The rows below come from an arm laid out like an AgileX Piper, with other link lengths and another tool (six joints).
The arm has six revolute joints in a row. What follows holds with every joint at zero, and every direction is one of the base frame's. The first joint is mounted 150.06 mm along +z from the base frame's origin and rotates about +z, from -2.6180 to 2.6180 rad. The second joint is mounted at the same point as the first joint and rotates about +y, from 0.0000 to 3.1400 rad. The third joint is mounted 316.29 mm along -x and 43.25 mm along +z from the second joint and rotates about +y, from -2.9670 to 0.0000 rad. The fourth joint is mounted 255.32 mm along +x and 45.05 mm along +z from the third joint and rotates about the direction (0.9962, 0, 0.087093), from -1.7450 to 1.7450 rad. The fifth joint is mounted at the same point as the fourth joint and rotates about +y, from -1.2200 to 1.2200 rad. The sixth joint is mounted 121.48 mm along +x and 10.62 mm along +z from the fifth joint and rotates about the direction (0.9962, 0, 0.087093), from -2.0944 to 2.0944 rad. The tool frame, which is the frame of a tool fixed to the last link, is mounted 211.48 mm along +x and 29.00 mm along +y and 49.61 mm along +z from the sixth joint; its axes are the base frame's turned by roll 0.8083, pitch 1.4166 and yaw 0.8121 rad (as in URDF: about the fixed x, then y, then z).
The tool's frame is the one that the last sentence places.
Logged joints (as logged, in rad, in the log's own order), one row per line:
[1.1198, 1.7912, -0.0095, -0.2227, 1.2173, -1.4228]
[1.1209, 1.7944, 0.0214, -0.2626, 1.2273, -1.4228]
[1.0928, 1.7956, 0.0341, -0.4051, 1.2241, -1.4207]
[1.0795, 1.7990, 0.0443, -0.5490, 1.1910, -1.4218]
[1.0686, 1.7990, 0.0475, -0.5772, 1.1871, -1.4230]
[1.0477, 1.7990, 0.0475, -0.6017, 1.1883, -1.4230]
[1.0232, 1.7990, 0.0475, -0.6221, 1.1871, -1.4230]
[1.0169, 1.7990, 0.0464, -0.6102, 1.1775, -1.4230]
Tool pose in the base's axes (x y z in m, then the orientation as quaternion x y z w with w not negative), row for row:
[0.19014, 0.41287, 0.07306, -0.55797, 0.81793, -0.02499, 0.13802]
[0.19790, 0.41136, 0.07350, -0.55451, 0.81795, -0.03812, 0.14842]
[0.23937, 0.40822, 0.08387, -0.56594, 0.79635, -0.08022, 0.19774]
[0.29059, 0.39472, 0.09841, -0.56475, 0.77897, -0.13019, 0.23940]
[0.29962, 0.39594, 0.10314, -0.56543, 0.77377, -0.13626, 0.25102]
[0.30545, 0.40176, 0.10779, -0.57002, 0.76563, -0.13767, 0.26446]
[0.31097, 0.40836, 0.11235, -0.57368, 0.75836, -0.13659, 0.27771]
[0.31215, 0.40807, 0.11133, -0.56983, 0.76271, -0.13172, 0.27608]
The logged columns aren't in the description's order. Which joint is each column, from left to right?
Columns, left to right: joint 5, joint 2, joint 6, joint 4, joint 1, joint 3.
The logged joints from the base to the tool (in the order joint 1, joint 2, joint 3, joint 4, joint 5, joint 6), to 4 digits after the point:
[1.2173, 1.7912, -1.4228, -0.2227, 1.1198, -0.0095]
[1.2273, 1.7944, -1.4228, -0.2626, 1.1209, 0.0214]
[1.2241, 1.7956, -1.4207, -0.4051, 1.0928, 0.0341]
[1.1910, 1.7990, -1.4218, -0.5490, 1.0795, 0.0443]
[1.1871, 1.7990, -1.4230, -0.5772, 1.0686, 0.0475]
[1.1883, 1.7990, -1.4230, -0.6017, 1.0477, 0.0475]
[1.1871, 1.7990, -1.4230, -0.6221, 1.0232, 0.0475]
[1.1775, 1.7990, -1.4230, -0.6102, 1.0169, 0.0464]

